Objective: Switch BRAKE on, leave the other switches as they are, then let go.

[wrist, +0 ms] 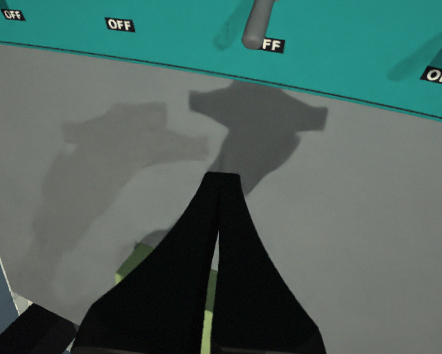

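My gripper (221, 190) is shut and empty, its two black fingertips together over the grey surface, below the near edge of the teal switch panel (170, 42). One grey toggle lever (258, 25) shows in part at the top, its rounded end pointing toward the gripper and partly covering an OFF label (274, 45). The fingertips are apart from this lever. Other OFF labels show to the left (120, 24), at the top left corner and, cut off, at the right edge. The name BRAKE does not show, so I cannot tell which switch is BRAKE.
A green block (134, 261) lies partly hidden behind the fingers. Shadows of the gripper fall on the grey surface (360, 210). A dark object (40, 330) shows at the bottom left, beside a blue area. Shadows of levers fall on the panel.
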